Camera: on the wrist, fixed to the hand. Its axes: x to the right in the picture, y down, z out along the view.
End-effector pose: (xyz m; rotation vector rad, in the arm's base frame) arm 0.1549 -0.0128 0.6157 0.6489 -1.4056 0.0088
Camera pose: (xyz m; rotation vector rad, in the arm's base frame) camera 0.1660 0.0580 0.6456 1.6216 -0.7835 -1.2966
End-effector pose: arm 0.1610 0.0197 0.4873 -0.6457 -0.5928 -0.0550
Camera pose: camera 0.1988 0.0509 0.4271 -0.0461 -1.1889 -1.4373
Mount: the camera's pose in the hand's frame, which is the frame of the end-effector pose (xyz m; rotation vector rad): 0.0034 0.0668 -0.0394 0.0093 -0.2210 -1.5510
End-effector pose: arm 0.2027 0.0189 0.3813 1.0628 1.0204 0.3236
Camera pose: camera 0.1879 0.0763 0.4314 0.0812 1.3408 -1.0283
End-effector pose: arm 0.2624 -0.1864 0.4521 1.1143 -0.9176 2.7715
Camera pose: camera 0.2202 -0.2216 0.3973 1.2687 0.1021 1.3668
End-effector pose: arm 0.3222 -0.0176 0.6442 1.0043 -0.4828 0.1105
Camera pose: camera 0.3180 0.0508 0.6806 1.1677 0.1993 -1.3869
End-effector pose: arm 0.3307 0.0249 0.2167 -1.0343 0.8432 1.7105
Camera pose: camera 0.2776 -0.0301 0.2032 -0.9831 -0.1989 0.4378
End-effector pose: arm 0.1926 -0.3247 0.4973 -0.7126 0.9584 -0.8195
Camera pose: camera 0.1767 -0.3000 0.4254 -1.5064 0.0179 -1.9990
